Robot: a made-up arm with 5 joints.
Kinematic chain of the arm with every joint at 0, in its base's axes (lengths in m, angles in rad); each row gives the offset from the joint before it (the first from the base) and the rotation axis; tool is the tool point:
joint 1: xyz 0 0 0.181 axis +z
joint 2: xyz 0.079 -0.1 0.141 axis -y
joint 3: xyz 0 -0.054 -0.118 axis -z
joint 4: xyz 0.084 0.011 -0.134 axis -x
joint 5: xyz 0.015 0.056 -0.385 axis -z
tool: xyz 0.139 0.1 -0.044
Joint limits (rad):
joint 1: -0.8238..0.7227
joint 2: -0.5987..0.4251
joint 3: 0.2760..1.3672
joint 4: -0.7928..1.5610
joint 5: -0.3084..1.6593
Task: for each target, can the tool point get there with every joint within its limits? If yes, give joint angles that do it. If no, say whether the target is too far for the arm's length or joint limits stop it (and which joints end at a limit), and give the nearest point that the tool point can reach.
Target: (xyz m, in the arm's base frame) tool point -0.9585 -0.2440 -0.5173
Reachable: no: too far | nearest point -0.5472 -0.1464 -0.2008 | short by 0.528 m
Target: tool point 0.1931 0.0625 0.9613
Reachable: no: joint limits stop it (at a limit: joint 1, joint 2, joint 3, joint 4, joint 5) | nearest point 0.0373 -0.5287 0.3957 | short by 0.833 m
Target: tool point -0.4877 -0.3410 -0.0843
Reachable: yes | joints -0.5561 -0.1460 1.1688 1.3475 0.3451
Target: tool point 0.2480 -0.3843 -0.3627
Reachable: yes | joints 0.0048 0.0630 1.0552 0.2845 0.3197
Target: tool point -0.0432 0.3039 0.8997
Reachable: no: joint limits stop it (at a limit: joint 1, joint 2, joint 3, joint 4, joint 5) | nearest point -0.5276 -0.0501 0.3957 | short by 0.784 m
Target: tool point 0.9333 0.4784 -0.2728
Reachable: no: too far | nearest point 0.6352 0.2749 -0.1106 | short by 0.396 m
